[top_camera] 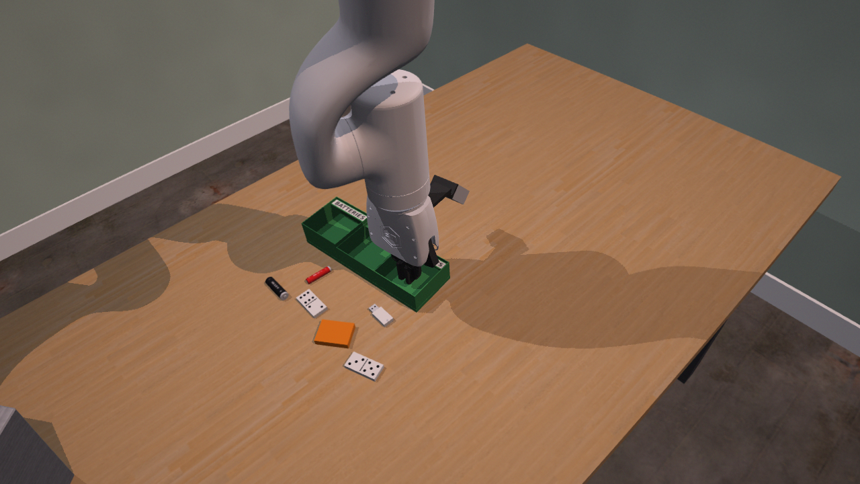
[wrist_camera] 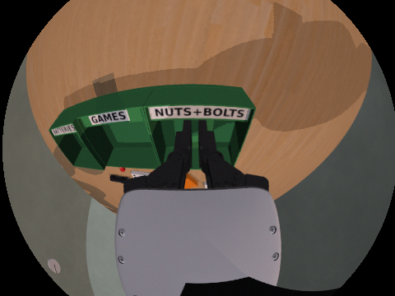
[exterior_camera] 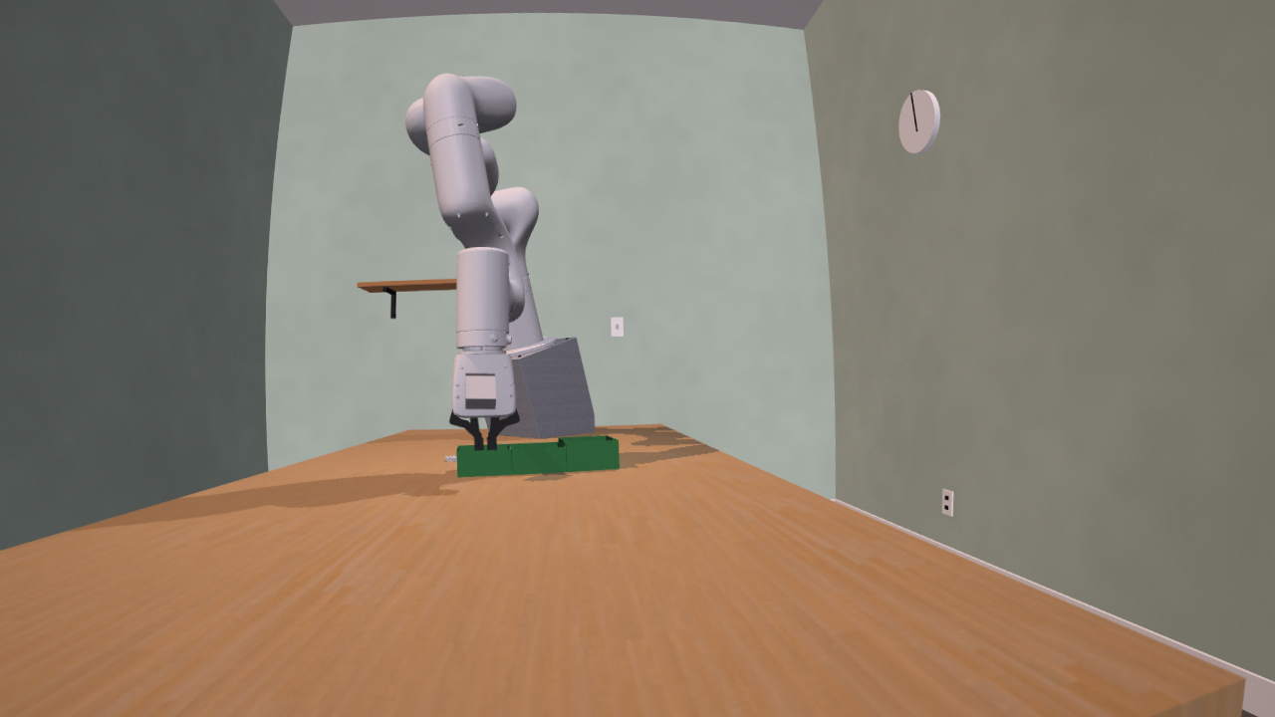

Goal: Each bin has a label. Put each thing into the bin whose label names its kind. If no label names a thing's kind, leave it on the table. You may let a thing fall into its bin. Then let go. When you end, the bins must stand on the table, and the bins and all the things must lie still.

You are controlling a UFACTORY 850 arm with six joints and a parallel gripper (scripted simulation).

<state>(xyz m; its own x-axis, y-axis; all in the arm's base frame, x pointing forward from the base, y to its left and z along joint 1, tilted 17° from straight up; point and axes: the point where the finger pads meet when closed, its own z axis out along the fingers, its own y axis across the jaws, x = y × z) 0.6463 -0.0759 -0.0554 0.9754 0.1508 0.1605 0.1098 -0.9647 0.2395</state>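
The green bin row lies 80 mm to the left of my hand, 10 mm below it and 10 mm behind it. From my hand the other things lie so: orange flat block: 150 mm behind, 30 mm below, 10 mm to the left; then red battery: 120 mm to the left, 90 mm behind, 30 mm below; then white USB stick: 80 mm behind, 30 mm below, 10 mm to the right.
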